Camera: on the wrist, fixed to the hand. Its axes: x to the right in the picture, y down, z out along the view.
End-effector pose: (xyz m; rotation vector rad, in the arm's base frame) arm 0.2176 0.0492 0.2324 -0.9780 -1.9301 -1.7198
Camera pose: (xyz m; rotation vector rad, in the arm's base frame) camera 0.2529 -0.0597 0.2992 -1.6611 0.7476 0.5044
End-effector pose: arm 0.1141 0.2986 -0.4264 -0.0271 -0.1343 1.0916
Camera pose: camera 0.0625 0.3314 -0.5440 0.0471 0.0417 -2.0559
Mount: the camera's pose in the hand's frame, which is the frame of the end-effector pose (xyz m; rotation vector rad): -0.0056 0.0710 -0.1118 0.0697 -0.1522 3.1263
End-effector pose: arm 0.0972 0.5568 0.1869 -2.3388 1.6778 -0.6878
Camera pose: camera -0.0166 0.5507 0.2547 1.4780 2.0933 0.3096
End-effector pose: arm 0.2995 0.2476 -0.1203 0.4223 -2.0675 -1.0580
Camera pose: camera 0.3908 0.2326 -0.0254 -2.0998 -0.5055 0.9938
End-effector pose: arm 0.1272 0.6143 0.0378 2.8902 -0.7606 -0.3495
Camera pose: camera 0.1178 0.5634 0.1598 -0.7491 -2.8797 0.0734
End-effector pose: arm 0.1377 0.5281 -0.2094 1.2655 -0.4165 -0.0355
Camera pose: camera 0.1544 0.6540 -0.1714 0.5430 1.9636 -2.3868
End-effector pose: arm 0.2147 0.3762 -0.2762 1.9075 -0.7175 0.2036
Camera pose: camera 0.1898 0.4566 -0.1738 0.8174 2.4024 -1.4295
